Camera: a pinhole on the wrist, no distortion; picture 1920 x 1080 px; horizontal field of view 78.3 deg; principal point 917.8 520.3 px. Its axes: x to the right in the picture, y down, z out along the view. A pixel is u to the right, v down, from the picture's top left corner.
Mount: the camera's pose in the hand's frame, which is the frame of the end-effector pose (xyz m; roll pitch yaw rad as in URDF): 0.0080 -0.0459 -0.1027 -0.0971 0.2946 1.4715
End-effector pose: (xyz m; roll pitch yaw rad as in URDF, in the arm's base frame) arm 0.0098 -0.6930 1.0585 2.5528 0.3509 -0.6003
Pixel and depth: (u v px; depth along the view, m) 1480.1 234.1 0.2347
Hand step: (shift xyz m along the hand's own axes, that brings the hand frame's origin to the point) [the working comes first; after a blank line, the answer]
In the camera's frame: 0.1119 -0.0570 0.2347

0.0593 0.1264 0.0936
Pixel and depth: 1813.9 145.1 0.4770
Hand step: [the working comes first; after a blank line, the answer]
In the camera's frame: 0.3625 -0.1518 0.4770

0.1608 0.4303 0.2604
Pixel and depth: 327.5 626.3 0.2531
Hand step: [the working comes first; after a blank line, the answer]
In the camera's frame: -0.1267 0.0228 0.2531

-0.0438 -0.0897 0.1730
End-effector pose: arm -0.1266 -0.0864 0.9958 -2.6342 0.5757 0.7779
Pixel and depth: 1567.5 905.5 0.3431
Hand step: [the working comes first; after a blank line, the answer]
In the camera's frame: 0.1890 0.1121 0.3431

-0.1087 0.2440 0.1588
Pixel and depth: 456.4 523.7 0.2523
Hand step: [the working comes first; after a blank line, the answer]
In the camera's frame: -0.0987 0.0007 0.2523

-0.0192 -0.0649 0.1662
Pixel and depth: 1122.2 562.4 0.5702
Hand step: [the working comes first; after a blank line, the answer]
In the camera's frame: 0.0988 0.0204 0.5702

-0.0415 0.2191 0.4098
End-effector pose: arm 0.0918 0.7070 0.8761 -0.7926 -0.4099 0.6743
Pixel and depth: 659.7 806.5 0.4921
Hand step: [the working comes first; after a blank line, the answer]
In the camera's frame: -0.1077 0.1194 0.4921

-0.1542 0.0062 0.3862
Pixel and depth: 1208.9 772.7 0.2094
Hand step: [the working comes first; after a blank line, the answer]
In the camera's frame: 0.0517 0.0448 0.2094

-0.0458 0.0687 0.0776
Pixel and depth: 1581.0 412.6 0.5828
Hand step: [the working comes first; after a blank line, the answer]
In the camera's frame: 0.3278 -0.0532 0.5828

0.0524 0.4356 0.3621
